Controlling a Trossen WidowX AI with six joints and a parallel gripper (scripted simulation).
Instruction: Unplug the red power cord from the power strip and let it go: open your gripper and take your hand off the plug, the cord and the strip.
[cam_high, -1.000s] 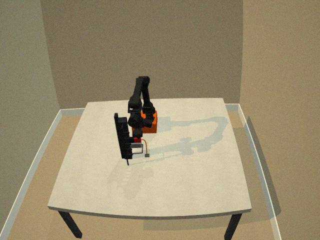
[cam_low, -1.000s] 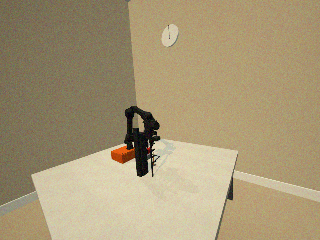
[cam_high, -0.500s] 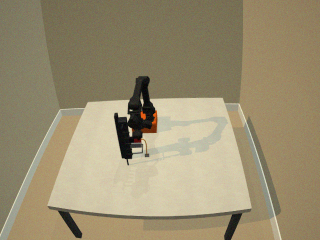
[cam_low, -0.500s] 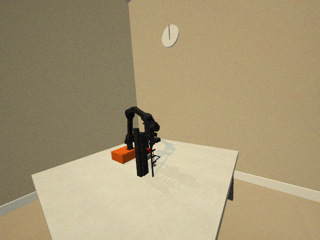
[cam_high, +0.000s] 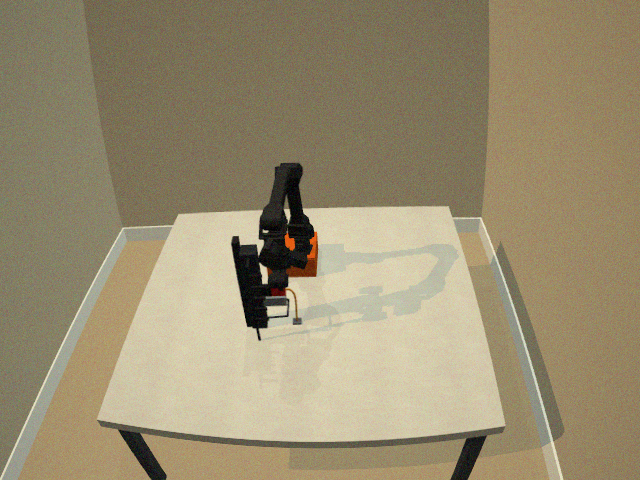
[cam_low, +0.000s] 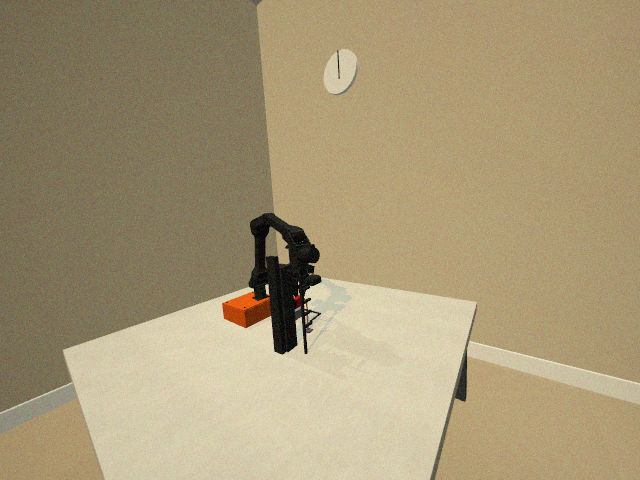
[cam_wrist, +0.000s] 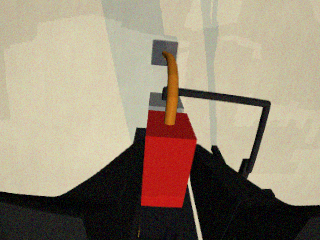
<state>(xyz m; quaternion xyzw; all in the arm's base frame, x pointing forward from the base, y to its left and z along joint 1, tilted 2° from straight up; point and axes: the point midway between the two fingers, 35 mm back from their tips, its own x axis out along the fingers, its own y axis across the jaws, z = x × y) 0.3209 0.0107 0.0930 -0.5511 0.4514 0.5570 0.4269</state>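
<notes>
Now: gripper tip 11 cm short of the black rod and 7 cm to the left of it. The rest, counted from my gripper tip: red plug 3 cm to the right, 1 cm ahead.
</notes>
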